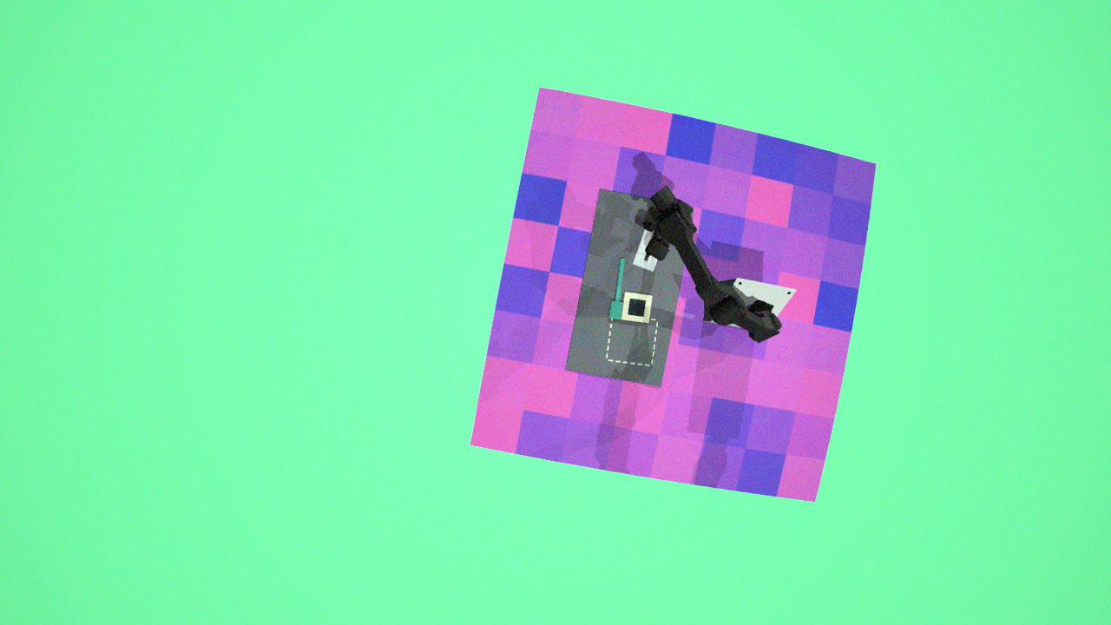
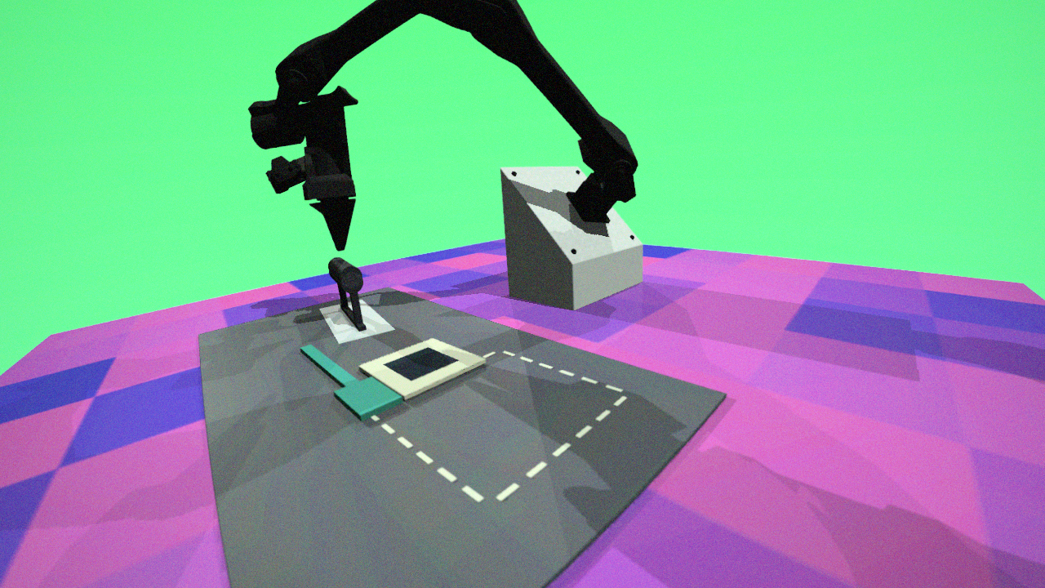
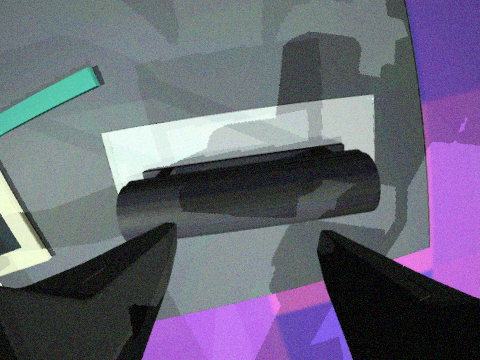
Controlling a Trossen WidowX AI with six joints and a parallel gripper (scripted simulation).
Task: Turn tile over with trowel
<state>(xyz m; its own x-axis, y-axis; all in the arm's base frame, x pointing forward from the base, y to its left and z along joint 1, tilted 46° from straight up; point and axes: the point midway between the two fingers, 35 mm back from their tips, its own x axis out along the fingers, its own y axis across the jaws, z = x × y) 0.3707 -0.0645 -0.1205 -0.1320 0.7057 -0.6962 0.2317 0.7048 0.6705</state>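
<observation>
Now: the small trowel 2 cm to the left of my gripper tip and 7 cm below it. Round my gripper tip: cream tile 1 cm behind, 24 cm to the left, 10 cm below; dark mat 2 cm ahead, 18 cm to the left, 13 cm below; teal l-shaped strip 6 cm ahead, 22 cm to the left, 10 cm below.
</observation>
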